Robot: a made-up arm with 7 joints.
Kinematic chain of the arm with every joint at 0, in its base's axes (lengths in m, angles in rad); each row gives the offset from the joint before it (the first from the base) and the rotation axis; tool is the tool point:
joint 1: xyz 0 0.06 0 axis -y
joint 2: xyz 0 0.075 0 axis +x
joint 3: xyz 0 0 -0.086 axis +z
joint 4: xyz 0 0 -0.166 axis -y
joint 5: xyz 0 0 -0.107 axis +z
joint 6: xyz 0 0 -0.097 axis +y
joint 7: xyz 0 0 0 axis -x
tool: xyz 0 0 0
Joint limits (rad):
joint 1: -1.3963..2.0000
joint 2: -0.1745..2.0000
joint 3: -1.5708..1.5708
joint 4: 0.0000..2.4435
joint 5: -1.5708..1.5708
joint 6: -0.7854..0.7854
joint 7: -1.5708..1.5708
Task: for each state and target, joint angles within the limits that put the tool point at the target. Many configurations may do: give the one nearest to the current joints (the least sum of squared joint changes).
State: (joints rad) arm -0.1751 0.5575 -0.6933 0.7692 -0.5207 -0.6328 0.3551
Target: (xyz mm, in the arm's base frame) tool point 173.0 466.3 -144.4
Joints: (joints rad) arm 0.0911 1.2991 -0.3867 1.0015 -0.5207 -0.6328 0.3551
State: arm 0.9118 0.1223 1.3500 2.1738 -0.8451 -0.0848 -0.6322
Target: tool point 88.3 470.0 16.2
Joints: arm 1.0701 0.7641 1.2865 1.4228 -0.8451 -0.0848 -0.6322
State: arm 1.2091 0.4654 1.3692 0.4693 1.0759 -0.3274 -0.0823
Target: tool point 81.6 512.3 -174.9
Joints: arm 0.4365 0.7597 1.5708 0.7606 1.0759 -0.3274 -0.0823
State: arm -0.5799 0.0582 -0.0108 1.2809 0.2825 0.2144 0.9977
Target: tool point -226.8 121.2 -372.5
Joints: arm -0.8112 -0.0233 -0.0350 0.5929 0.2825 0.2144 0.9977
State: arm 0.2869 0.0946 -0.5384 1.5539 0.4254 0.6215 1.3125
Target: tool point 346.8 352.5 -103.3
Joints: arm 0.8906 0.6759 -0.2801 0.7795 0.4254 0.6215 1.3125
